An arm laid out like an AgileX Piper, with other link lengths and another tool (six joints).
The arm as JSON. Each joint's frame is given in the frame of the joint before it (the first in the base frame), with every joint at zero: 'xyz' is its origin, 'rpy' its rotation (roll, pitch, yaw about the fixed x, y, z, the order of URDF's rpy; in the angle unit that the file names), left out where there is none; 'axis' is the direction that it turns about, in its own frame. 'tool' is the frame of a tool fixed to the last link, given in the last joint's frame.
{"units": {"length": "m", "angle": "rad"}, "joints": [
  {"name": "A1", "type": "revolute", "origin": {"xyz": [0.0, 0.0, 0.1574]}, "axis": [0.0, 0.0, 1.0]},
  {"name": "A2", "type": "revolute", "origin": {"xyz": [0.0, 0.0, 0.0]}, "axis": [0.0, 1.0, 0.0]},
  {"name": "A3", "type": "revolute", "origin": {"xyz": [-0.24, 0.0, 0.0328]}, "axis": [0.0, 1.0, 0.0]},
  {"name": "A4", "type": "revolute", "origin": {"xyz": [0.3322, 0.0, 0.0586]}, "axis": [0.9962, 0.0, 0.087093]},
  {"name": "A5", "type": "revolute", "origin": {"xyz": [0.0, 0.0, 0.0]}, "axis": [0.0, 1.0, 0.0]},
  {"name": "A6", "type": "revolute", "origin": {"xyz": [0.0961, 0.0, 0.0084]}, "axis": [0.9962, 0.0, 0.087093]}
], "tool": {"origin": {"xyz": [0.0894, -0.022, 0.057], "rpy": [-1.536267, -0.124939, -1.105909]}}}
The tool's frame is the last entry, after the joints.
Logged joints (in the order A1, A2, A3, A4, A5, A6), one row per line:
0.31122, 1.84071, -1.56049, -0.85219, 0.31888, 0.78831
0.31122, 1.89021, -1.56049, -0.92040, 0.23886, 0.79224
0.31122, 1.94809, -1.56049, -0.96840, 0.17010, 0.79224
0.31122, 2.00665, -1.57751, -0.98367, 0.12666, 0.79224
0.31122, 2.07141, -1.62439, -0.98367, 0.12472, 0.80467
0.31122, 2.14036, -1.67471, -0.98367, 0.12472, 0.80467
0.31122, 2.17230, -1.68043, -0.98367, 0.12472, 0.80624
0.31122, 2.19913, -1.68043, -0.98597, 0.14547, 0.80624
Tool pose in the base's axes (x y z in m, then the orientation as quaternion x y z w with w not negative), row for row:
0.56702, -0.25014, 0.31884, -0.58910, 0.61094, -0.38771, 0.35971
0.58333, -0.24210, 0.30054, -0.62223, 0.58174, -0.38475, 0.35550
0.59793, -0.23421, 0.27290, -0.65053, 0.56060, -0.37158, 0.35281
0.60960, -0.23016, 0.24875, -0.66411, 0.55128, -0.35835, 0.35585
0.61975, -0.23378, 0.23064, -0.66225, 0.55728, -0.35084, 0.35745
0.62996, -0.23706, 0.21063, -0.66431, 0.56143, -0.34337, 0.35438
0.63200, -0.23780, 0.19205, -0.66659, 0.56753, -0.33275, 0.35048
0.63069, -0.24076, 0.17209, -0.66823, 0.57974, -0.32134, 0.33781
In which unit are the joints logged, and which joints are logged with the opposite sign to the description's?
The joints are logged in radians. Opposite sign: A1.
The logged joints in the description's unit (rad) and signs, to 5 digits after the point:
-0.31122, 1.84071, -1.56049, -0.85219, 0.31888, 0.78831
-0.31122, 1.89021, -1.56049, -0.92040, 0.23886, 0.79224
-0.31122, 1.94809, -1.56049, -0.96840, 0.17010, 0.79224
-0.31122, 2.00665, -1.57751, -0.98367, 0.12666, 0.79224
-0.31122, 2.07141, -1.62439, -0.98367, 0.12472, 0.80467
-0.31122, 2.14036, -1.67471, -0.98367, 0.12472, 0.80467
-0.31122, 2.17230, -1.68043, -0.98367, 0.12472, 0.80624
-0.31122, 2.19913, -1.68043, -0.98597, 0.14547, 0.80624

